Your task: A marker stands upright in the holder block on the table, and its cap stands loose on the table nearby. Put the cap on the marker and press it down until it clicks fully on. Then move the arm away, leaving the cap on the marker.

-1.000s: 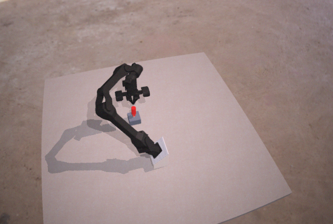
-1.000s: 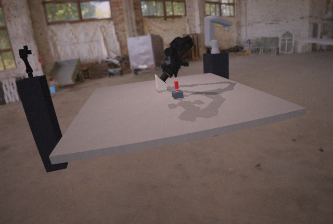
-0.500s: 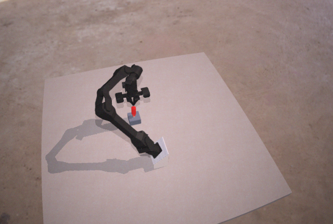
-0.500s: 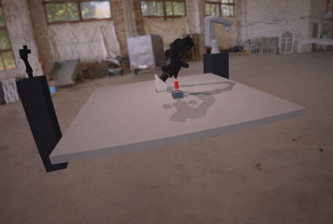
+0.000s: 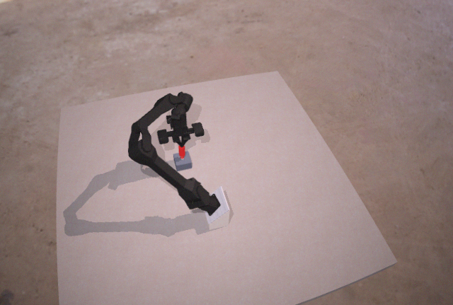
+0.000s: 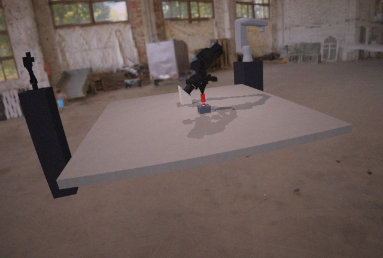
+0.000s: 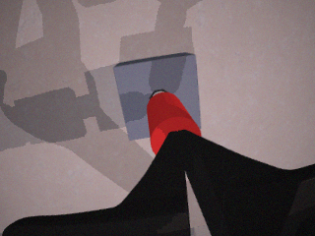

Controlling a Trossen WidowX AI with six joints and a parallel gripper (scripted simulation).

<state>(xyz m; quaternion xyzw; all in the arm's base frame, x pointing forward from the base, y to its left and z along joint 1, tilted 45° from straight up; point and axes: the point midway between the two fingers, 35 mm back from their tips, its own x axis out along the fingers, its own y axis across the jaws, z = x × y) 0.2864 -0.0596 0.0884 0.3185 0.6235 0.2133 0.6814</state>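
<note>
Now: the red cap 3 cm below my gripper tip. From my gripper tip the other things lie so: white marker 3 cm below; then grey holder block 10 cm below.
</note>
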